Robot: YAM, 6 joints.
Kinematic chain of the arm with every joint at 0, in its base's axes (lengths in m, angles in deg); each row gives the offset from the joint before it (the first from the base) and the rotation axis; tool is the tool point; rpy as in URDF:
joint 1: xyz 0 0 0.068 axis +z
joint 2: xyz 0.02 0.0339 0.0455 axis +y
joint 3: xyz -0.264 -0.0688 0 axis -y
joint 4: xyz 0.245 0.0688 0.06 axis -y
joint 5: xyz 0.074 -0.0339 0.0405 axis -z
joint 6: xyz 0.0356 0 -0.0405 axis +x
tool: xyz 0 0 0 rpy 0 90 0
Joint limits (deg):
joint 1: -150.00..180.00
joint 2: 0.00..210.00
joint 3: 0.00..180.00
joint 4: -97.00..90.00
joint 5: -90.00..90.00
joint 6: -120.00..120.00
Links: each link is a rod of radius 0.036 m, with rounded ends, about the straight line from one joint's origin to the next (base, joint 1, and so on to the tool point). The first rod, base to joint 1, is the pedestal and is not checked.
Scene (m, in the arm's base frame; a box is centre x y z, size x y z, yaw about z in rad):
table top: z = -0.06
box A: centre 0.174 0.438 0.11 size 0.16 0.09 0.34 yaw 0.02
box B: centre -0.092 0.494 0 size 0.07 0.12 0.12 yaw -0.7
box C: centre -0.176 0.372 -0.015 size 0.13 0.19 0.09 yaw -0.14
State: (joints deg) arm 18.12 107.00 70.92 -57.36 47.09 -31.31
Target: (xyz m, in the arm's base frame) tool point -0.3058 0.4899 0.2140
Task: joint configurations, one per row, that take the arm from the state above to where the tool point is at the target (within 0.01 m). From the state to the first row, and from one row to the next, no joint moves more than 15 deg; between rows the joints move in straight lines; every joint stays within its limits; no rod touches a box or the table.
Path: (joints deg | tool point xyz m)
1: 23.68 104.68 83.30 -65.29 41.59 -29.23 | 0.3234 0.1160 0.2350
2: 29.23 102.37 95.68 -73.22 36.08 -27.14 | 0.3112 0.1501 0.3012
3: 34.79 100.05 108.06 -81.14 30.58 -25.06 | 0.2819 0.1738 0.3669
4: 40.34 97.74 120.45 -89.07 25.08 -22.98 | 0.2392 0.1833 0.4277
5: 45.90 95.42 132.83 -97.00 19.58 -20.89 | 0.1878 0.1766 0.4801
6: 58.88 103.55 132.35 -83.38 21.54 -22.63 | 0.1816 0.2755 0.4535
7: 71.87 111.69 131.87 -69.77 23.51 -24.37 | 0.1367 0.3719 0.4184
8: 84.85 119.82 131.39 -56.15 25.47 -26.10 | 0.0561 0.4517 0.3760
9: 97.84 127.96 130.90 -42.53 27.43 -27.84 | -0.0527 0.5029 0.3268
10: 110.83 136.09 130.42 -28.91 29.40 -29.57 | -0.1780 0.5169 0.2725
11: 123.81 144.23 129.94 -15.30 31.36 -31.31 | -0.3058 0.4899 0.2139

